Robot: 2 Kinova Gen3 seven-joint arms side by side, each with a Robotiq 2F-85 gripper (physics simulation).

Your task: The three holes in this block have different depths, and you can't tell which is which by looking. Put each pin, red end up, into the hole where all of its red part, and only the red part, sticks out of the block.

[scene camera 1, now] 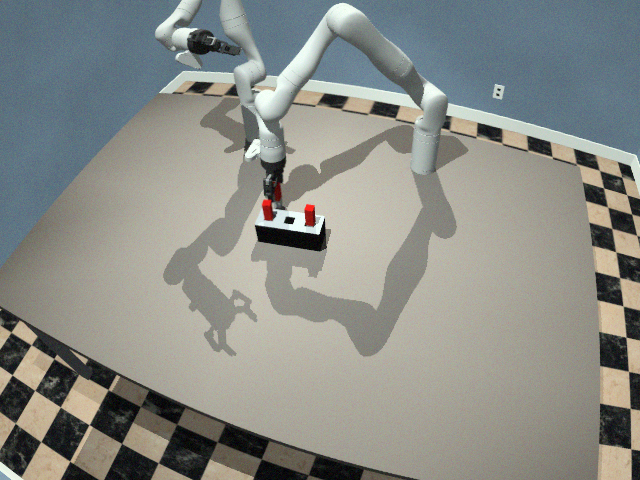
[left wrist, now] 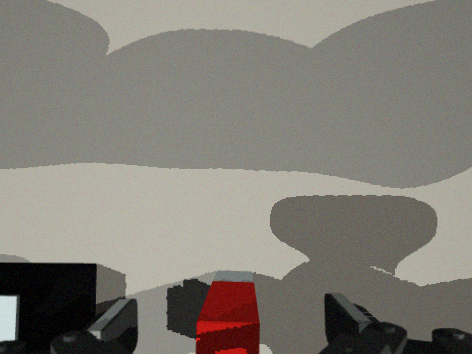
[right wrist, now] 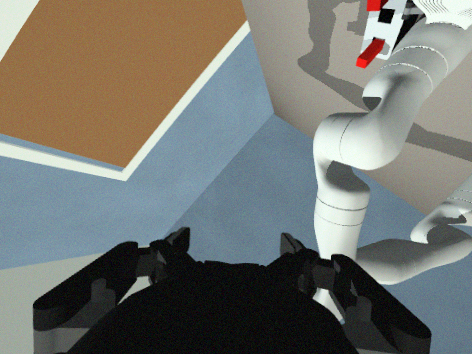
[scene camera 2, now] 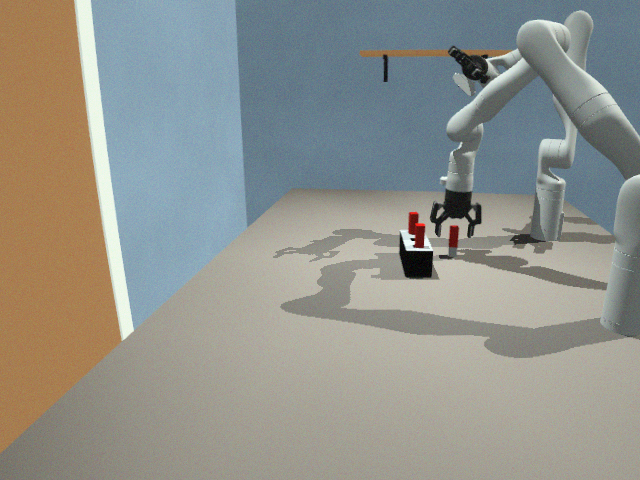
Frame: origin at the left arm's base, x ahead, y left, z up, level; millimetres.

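Where they show: left gripper, between the fingertips: (scene camera 1: 275,191) (left wrist: 231,317) (scene camera 2: 453,236); right gripper, between the fingertips: (scene camera 1: 227,46) (right wrist: 234,240) (scene camera 2: 462,61); left arm's base, origin of its link: (scene camera 1: 422,166) (scene camera 2: 622,325); right arm's base, origin of its link: (scene camera 1: 257,135) (scene camera 2: 544,237).
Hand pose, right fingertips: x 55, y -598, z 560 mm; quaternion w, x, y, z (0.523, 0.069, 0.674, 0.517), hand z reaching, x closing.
Each offset is from my right fingertips to the centre of the thing. "*": to the spot under its first point.
The black block with a white top @(dy +105, dx +191, dz -522 mm) (scene camera 1: 289,238) (scene camera 2: 418,264) (left wrist: 55,285) stands on the table. In scene camera 1, red-topped pins stand in its left hole @(* dy +47, dx +180, dz -444 mm) (scene camera 1: 267,210) and right hole @(* dy +160, dx +224, dz -443 mm) (scene camera 1: 309,215); the middle hole @(* dy +105, dx +176, dz -501 mm) (scene camera 1: 289,220) is empty. A third pin @(dy +78, dx +47, dz -515 mm) (scene camera 1: 278,192) (scene camera 2: 453,237) (left wrist: 227,301) stands red end up on the table behind the block, its pale lower part showing in scene camera 2. My left gripper (scene camera 1: 273,200) (scene camera 2: 453,233) (left wrist: 231,317) is open, pointing down, its fingers either side of the third pin's red part. My right gripper (scene camera 1: 238,50) (scene camera 2: 452,49) (right wrist: 234,240) is open and empty, high up.
The right arm's base stands behind the block, at the back left in scene camera 1. The left arm's base (scene camera 1: 425,149) stands at the back right there. A wall shelf (scene camera 2: 408,53) shows in scene camera 2, far behind the block.
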